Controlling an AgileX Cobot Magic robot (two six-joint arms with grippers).
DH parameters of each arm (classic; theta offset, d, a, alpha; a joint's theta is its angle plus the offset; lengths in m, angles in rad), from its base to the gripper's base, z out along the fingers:
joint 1: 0 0.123 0 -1.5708
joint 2: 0.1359 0 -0.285 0
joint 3: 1.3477 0 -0.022 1.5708
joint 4: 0 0.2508 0 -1.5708
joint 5: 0 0 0.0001 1.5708
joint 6: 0 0.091 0 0
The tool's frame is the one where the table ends.
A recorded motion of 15 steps. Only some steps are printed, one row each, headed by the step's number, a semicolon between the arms.
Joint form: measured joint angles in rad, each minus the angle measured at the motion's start. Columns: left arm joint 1, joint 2, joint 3, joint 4, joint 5, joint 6; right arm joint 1, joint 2, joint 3, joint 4, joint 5, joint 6.
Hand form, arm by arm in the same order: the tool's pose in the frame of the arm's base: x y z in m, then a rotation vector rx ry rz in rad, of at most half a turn. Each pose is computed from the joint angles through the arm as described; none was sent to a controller.
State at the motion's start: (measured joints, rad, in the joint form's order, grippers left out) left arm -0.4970 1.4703 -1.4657 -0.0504 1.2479 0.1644; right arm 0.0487 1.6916 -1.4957 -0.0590 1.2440 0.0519
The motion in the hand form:
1: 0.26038 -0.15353 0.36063 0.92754 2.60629 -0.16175; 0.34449 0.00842 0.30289 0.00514 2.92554 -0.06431
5: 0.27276 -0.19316 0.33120 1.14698 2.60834 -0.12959; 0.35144 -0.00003 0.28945 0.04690 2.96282 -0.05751
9: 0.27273 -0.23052 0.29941 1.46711 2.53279 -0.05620; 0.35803 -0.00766 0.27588 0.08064 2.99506 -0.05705
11: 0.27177 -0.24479 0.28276 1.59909 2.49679 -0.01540; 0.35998 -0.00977 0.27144 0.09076 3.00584 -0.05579
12: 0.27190 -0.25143 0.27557 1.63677 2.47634 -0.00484; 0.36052 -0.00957 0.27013 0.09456 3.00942 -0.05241
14: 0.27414 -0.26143 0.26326 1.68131 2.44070 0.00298; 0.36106 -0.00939 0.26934 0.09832 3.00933 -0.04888
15: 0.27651 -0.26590 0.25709 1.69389 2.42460 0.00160; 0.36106 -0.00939 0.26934 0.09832 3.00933 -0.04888
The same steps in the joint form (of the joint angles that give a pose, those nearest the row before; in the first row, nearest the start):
1: -0.0215 0.0321 -0.0116 0.0005 0.0000 0.0075; -0.0105 0.0049 0.0000 0.0042 0.0000 0.0018
5: -0.1103 0.1625 -0.0546 0.0160 -0.0037 0.0629; -0.0376 0.0435 0.0000 0.0133 -0.0020 0.0018
9: -0.2047 0.2707 -0.0750 0.0504 -0.0077 0.1839; -0.0599 0.0820 0.0000 0.0165 -0.0080 0.0018
11: -0.2410 0.3187 -0.0772 0.0708 -0.0118 0.2319; -0.0661 0.0944 0.0000 0.0181 -0.0095 0.0020
12: -0.2556 0.3389 -0.0772 0.0778 -0.0275 0.2439; -0.0660 0.0980 0.0000 0.0204 -0.0095 0.0040
14: -0.2722 0.3734 -0.0772 0.0841 -0.0657 0.2628; -0.0661 0.1003 0.0000 0.0226 -0.0117 0.0059
15: -0.2761 0.3918 -0.0790 0.0840 -0.0884 0.2714; -0.0661 0.1003 0.0000 0.0226 -0.0117 0.0059

